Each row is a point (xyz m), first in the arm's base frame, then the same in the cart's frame.
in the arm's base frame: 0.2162 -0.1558 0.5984
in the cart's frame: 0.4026 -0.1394 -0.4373
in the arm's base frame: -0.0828 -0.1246 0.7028
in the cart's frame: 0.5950 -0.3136 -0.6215
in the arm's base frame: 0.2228 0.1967 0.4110
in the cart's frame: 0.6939 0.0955 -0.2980
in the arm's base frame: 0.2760 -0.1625 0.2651
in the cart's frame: 0.4494 -0.1388 -0.1019
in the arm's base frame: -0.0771 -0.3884 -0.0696
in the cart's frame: 0.6200 -0.5811 0.1493
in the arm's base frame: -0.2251 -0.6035 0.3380
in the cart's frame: 0.4579 -0.7926 -0.2548
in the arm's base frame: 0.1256 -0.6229 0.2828
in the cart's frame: 0.2257 -0.5688 -0.1051
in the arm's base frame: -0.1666 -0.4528 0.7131
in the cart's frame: 0.4205 -0.6041 -0.6153
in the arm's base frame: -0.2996 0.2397 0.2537
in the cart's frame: 1.1151 -0.2539 -0.2939
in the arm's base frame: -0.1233 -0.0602 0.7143
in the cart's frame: 0.6635 -0.2947 -0.6510
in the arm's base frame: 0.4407 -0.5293 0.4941
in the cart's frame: 0.0226 -0.2604 -0.2329
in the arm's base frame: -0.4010 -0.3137 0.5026
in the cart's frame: 0.7309 -0.6909 -0.4938
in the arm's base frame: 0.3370 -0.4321 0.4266
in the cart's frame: 0.1776 -0.2706 -0.2079
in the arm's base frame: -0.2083 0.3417 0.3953
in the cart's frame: 1.0861 -0.1026 -0.4166
